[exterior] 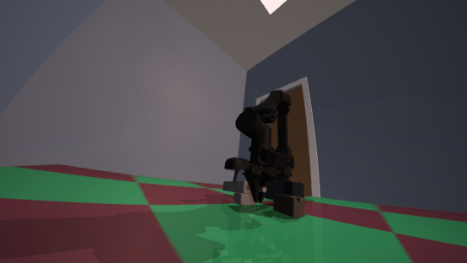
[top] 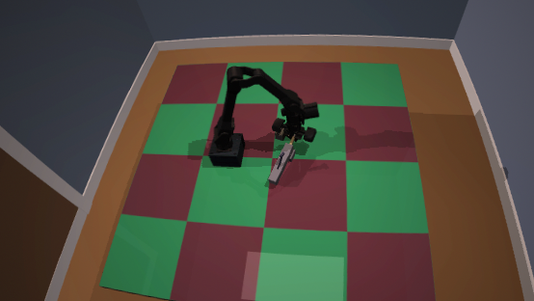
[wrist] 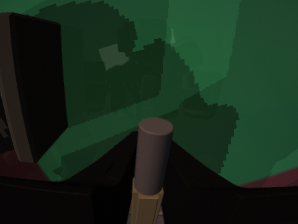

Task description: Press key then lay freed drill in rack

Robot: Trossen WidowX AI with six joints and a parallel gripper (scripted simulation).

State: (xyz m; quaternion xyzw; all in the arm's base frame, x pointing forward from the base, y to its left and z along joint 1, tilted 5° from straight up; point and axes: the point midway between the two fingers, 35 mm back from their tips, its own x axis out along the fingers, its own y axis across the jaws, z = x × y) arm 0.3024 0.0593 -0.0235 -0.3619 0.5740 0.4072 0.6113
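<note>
My gripper tip is 6 cm past the dark rack and 6 cm to the right of it. Also, from my gripper tip: key (6 cm behind, 14 cm to the right, 6 cm above); then grey holder block (6 cm behind, 12 cm to the right, 2 cm above); then drill (2 cm behind, 3 cm to the right, 3 cm above).
</note>
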